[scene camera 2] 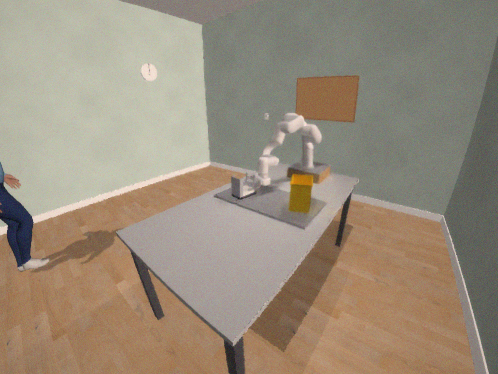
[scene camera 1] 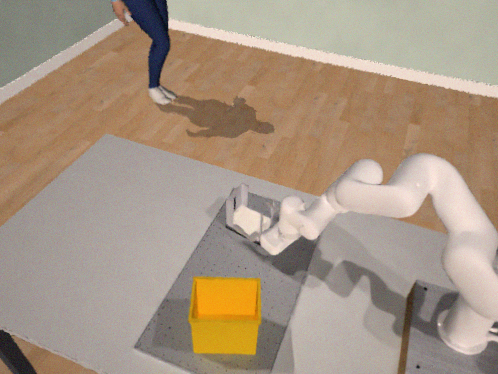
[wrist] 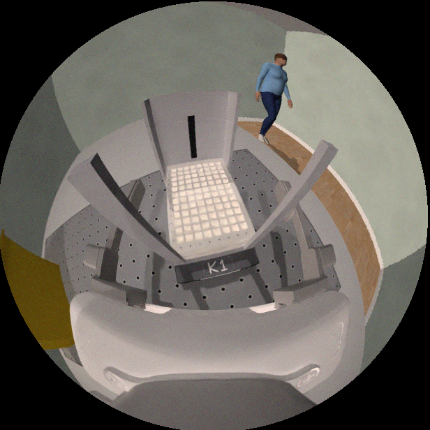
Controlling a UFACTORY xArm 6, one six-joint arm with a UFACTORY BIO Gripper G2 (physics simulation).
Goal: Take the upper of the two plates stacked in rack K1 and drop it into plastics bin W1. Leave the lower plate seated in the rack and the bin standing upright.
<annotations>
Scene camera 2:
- yellow plastics bin W1: 300, 192
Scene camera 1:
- my gripper: 251, 214
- yellow plastics bin W1: 225, 313
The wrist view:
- my gripper: 209, 180
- rack K1: 192, 271
</annotations>
